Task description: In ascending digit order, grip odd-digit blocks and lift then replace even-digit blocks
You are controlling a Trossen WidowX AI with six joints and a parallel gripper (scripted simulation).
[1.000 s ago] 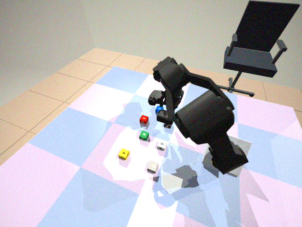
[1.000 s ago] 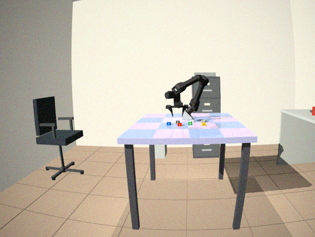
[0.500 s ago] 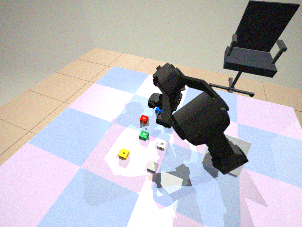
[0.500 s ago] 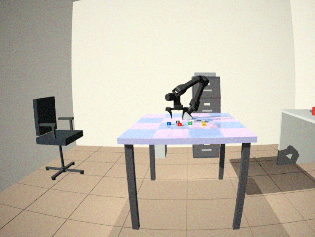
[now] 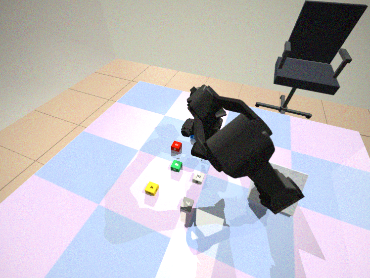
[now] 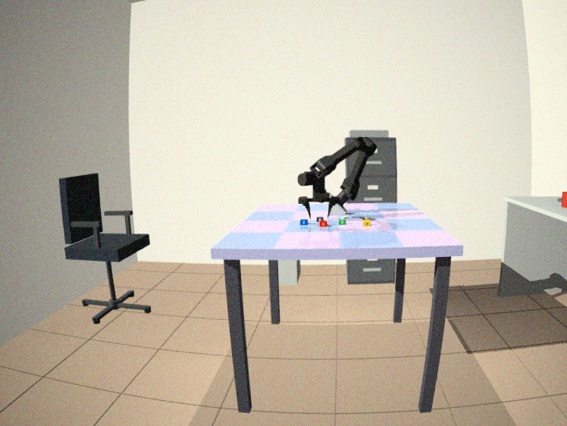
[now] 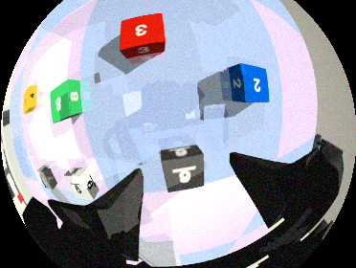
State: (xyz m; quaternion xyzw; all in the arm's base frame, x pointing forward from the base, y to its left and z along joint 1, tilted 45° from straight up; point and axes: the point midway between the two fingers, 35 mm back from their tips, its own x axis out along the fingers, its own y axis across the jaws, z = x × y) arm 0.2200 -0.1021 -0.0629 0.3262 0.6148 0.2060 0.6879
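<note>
Right now my gripper tip is right at the black block. Round my gripper tip: red block (11 cm ahead, 1 cm to the left); then white block (12 cm to the left); then blue block (6 cm ahead, 7 cm to the right).
</note>
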